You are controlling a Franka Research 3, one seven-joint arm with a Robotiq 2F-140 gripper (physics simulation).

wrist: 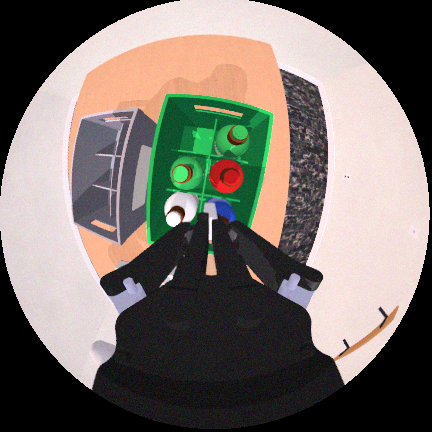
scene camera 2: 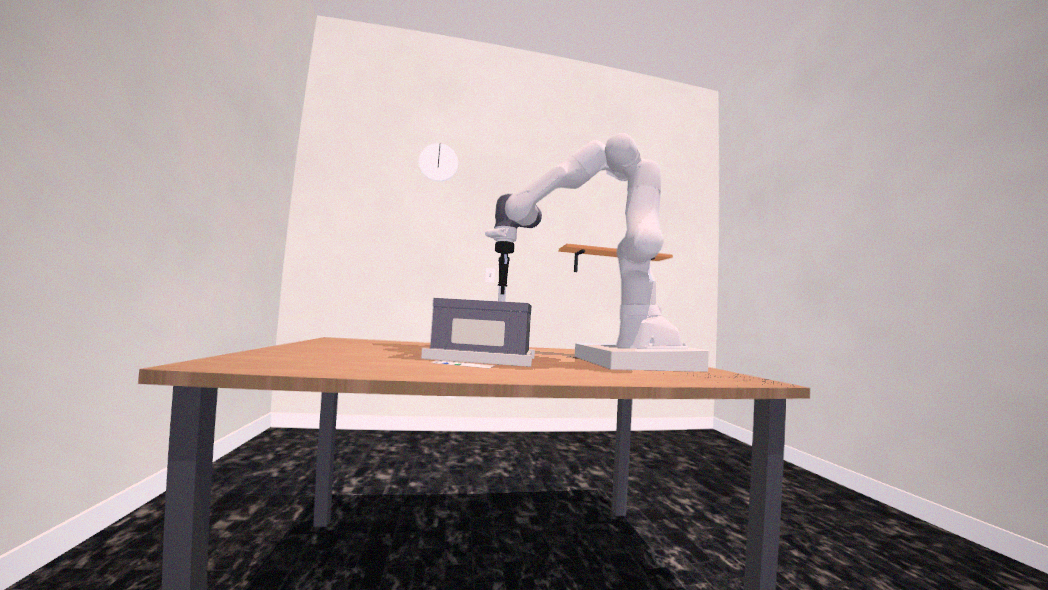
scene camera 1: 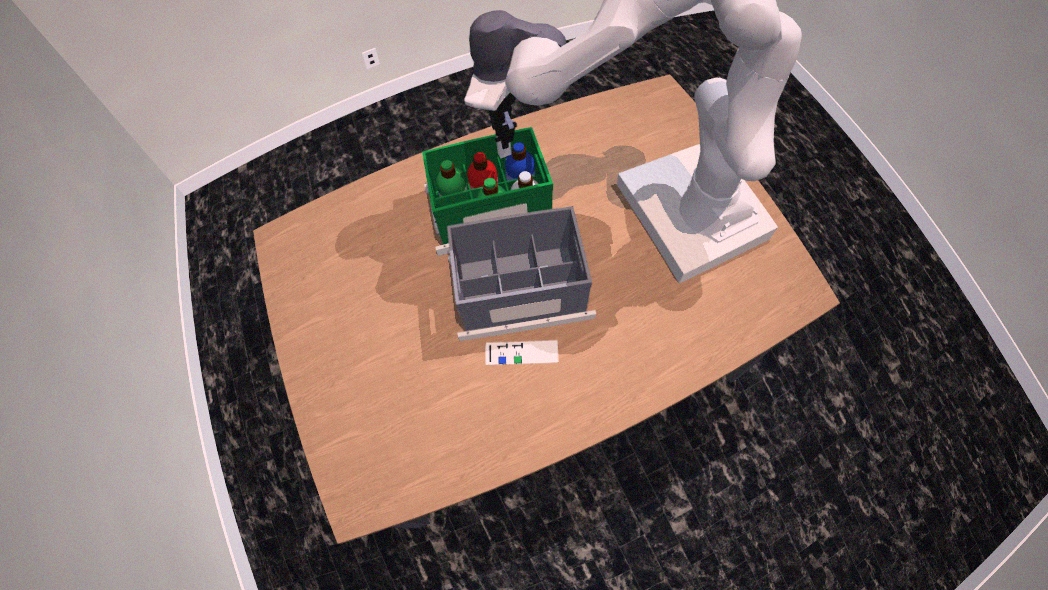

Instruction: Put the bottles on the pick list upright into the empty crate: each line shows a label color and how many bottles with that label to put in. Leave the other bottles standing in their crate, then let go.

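Note:
My gripper (scene camera 1: 503, 150) (scene camera 2: 501, 296) (wrist: 209, 210) is shut and empty, pointing down over the green crate (scene camera 1: 494, 207) (wrist: 157, 165), close to the blue bottle (scene camera 1: 518, 162) (wrist: 223, 207). The blue bottle stands in the crate, partly hidden by the fingers in the wrist view. Two green bottles (scene camera 1: 449, 180) (wrist: 232, 143), a red bottle (scene camera 1: 481, 174) (wrist: 220, 179) and a white bottle (scene camera 1: 524, 181) (wrist: 183, 203) also stand there. The grey crate (scene camera 1: 524, 307) (scene camera 2: 479, 315) (wrist: 131, 185) has empty compartments. The pick list (scene camera 1: 539, 351) shows a blue square and a green square, each with a 1.
The grey crate stands in front of the green one on the wooden table (scene camera 1: 410, 439) (scene camera 2: 293, 366). A pale rail (scene camera 1: 528, 324) (scene camera 2: 476, 356) runs along its front. The robot's white base block (scene camera 1: 660, 238) (scene camera 2: 638, 358) stands to the right.

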